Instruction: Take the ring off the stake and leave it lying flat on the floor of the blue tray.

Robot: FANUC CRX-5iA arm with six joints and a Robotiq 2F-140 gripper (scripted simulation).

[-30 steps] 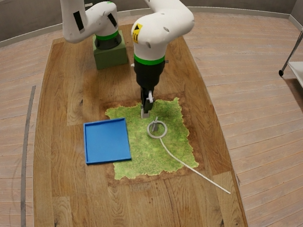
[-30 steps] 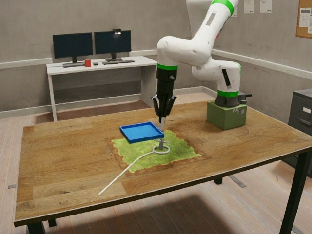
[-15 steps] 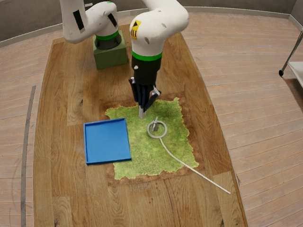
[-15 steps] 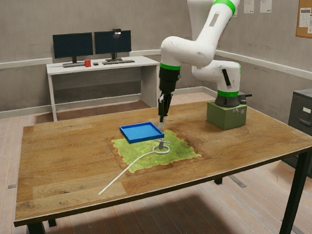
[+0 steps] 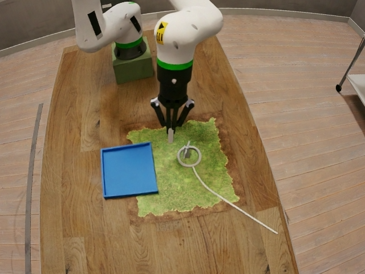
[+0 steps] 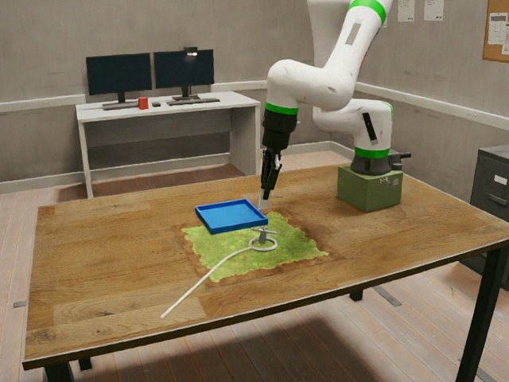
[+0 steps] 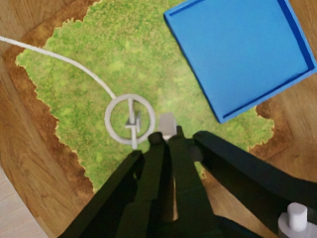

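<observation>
My hand is 100 mm above the grey stake, 40 mm to the right of it and 20 mm short of it. From my hand the other things lie so: blue tray: 160 mm to the right, 120 mm below, 60 mm ahead; ring: 120 mm below, 60 mm to the left, 30 mm ahead.
</observation>
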